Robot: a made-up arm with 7 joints.
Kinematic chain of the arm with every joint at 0, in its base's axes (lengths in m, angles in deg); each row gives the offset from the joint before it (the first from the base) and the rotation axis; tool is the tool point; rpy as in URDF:
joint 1: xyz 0 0 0 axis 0.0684 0.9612 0.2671
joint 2: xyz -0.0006 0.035 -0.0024 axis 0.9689 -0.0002 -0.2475
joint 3: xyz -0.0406 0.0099 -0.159 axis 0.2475 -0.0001 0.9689
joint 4: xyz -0.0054 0 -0.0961 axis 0.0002 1 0
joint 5: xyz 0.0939 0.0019 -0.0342 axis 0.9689 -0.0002 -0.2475
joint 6: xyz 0.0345 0 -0.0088 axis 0.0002 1 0
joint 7: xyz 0.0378 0 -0.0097 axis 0.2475 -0.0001 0.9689
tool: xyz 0 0 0 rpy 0 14.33 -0.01
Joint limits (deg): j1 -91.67..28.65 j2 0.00..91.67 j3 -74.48..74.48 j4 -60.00..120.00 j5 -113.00..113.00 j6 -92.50..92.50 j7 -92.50..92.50
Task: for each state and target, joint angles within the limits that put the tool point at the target. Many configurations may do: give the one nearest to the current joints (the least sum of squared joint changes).
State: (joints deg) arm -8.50 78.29 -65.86 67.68 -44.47 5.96 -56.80
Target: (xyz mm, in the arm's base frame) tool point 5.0 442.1 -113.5
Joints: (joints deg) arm 0.54 87.15 -69.36 57.31 -44.80 5.90 -56.80
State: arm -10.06 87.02 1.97 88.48 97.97 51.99 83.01
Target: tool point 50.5 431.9 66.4
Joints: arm -12.00 91.67 22.69 79.38 98.31 77.31 83.01
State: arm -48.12 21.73 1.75 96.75 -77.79 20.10 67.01
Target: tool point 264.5 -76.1 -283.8
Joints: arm -68.23 0.00 38.71 120.00 -70.56 45.84 67.01
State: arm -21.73 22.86 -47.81 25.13 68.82 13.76 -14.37
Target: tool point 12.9 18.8 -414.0
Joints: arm -4.78 10.59 -54.15 46.92 67.57 11.98 -14.37
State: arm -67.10 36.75 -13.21 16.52 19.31 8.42 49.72
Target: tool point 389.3 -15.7 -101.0
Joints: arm -68.59 15.28 -21.29 30.97 18.77 10.24 49.72
